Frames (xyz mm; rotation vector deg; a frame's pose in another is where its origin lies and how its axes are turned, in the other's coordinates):
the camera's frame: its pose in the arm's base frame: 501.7 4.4 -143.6 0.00 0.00 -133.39
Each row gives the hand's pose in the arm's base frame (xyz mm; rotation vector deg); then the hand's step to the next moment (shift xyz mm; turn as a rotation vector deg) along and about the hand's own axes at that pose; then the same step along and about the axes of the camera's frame.
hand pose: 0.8 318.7 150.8 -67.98 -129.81 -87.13
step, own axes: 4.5 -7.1 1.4 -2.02 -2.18 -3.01
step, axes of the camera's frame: 3.5 -7.1 -3.3 3.53 1.99 -1.21
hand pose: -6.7 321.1 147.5 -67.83 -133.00 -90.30
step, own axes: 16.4 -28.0 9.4 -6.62 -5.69 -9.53
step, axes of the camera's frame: 9.3 -27.3 -17.5 10.49 6.92 -3.02
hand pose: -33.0 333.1 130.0 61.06 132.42 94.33
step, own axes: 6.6 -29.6 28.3 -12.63 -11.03 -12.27
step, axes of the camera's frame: -11.5 -18.9 -35.1 14.83 11.95 -8.31
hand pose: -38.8 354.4 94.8 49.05 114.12 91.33
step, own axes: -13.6 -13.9 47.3 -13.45 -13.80 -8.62
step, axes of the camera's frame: -42.4 13.8 -25.0 11.94 12.72 -11.88
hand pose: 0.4 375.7 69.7 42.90 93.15 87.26
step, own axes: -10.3 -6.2 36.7 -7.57 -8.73 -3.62
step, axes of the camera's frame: -32.9 19.7 -4.2 5.55 7.60 -7.62
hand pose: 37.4 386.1 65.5 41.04 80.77 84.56
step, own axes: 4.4 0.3 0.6 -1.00 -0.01 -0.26
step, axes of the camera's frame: -2.2 -3.8 -0.4 0.63 0.81 0.14
